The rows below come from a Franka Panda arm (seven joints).
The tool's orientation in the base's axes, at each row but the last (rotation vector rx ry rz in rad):
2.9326 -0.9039 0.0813
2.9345 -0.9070 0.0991
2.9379 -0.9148 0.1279
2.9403 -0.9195 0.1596
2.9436 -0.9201 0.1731
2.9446 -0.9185 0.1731
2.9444 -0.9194 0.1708
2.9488 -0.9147 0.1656
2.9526 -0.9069 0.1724
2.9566 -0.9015 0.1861
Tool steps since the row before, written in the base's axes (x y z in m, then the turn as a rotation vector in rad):
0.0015 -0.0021 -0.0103 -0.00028 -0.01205 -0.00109
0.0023 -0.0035 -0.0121 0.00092 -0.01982 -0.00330
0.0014 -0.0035 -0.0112 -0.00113 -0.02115 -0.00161
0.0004 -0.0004 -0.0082 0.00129 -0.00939 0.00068
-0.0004 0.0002 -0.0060 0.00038 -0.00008 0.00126
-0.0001 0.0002 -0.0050 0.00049 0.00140 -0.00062
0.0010 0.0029 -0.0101 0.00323 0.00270 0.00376
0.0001 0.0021 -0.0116 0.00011 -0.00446 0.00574
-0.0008 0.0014 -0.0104 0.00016 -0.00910 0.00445
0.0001 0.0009 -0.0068 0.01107 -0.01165 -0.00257
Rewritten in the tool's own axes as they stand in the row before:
0.0017 0.0003 0.0105 0.00644 0.01003 0.00209
0.0029 0.0010 0.0124 0.01160 0.01565 0.00500
0.0020 0.0017 0.0115 0.01084 0.01797 0.00330
-0.0004 -0.0001 0.0082 0.00644 0.00699 0.00023
-0.0012 0.0000 0.0059 0.00051 -0.00013 -0.00121
-0.0008 -0.0002 0.0049 -0.00046 -0.00144 0.00054
-0.0020 -0.0031 0.0099 0.00157 -0.00400 -0.00367
-0.0025 -0.0020 0.0114 0.00326 0.00370 -0.00534
-0.0027 -0.0008 0.0101 0.00573 0.00750 -0.00369
-0.0013 -0.0009 0.0067 0.01523 0.00346 0.00458

